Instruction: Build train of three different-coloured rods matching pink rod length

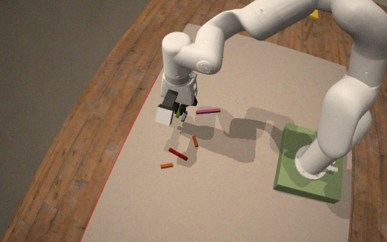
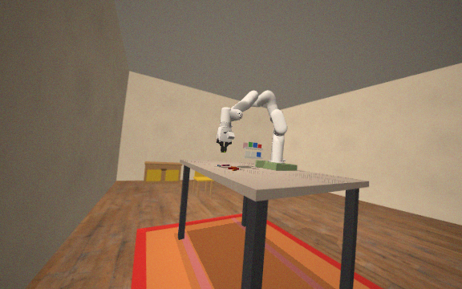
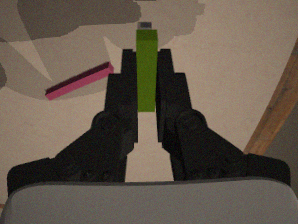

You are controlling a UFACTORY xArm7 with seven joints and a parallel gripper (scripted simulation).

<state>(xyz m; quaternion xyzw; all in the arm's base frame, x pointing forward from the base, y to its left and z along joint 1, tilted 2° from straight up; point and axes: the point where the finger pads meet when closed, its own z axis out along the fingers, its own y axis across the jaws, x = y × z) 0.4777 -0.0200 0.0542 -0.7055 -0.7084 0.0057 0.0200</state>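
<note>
Now: the grey rod 120 mm below my hand and 40 mm to the right of it. Also, from my hand: blue rod: 120 mm below, 60 mm to the right; lime rod: 20 mm below; red rod: 120 mm below, 100 mm to the left, 30 mm behind.
</note>
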